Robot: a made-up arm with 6 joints.
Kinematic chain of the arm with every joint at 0, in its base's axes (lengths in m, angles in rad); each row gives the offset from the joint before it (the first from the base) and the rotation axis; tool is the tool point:
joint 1: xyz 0 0 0.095 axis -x
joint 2: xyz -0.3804 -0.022 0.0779 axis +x
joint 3: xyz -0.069 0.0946 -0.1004 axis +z
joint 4: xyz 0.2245 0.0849 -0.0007 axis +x
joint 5: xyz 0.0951 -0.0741 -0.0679 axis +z
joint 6: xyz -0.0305 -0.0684 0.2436 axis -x
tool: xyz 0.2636 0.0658 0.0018
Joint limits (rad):
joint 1: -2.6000..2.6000
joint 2: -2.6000..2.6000
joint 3: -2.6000..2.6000
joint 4: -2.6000..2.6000
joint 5: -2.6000..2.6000
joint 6: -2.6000..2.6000
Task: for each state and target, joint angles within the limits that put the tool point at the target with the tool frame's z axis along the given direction. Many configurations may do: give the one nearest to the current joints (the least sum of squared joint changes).
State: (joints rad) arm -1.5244 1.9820 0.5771 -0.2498 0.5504 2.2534
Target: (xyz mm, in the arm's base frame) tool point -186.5 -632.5 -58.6 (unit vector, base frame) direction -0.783 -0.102 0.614
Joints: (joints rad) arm -1.2634 2.0573 0.9007 0.4698 1.0849 2.5499
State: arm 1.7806 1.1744 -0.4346 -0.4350 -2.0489 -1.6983
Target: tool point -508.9 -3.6 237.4 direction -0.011 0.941 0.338
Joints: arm 1.6818 1.3021 -0.9386 0.1625 -2.2905 -0.9473
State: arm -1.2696 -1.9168 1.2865 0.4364 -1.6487 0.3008
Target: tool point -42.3 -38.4 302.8 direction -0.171 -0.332 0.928
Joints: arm -1.7105 -1.0516 0.5128 -0.3573 -1.2331 0.0010
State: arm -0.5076 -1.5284 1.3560 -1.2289 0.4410 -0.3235
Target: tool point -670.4 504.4 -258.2 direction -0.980 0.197 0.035
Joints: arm -0.9272 -1.3593 1.4224 -1.9369 0.0379 -0.4809
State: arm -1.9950 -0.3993 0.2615 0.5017 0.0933 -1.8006
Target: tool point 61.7 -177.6 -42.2 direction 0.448 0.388 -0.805
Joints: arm -1.9076 -0.5381 -0.2700 0.7101 0.6716 -1.6123
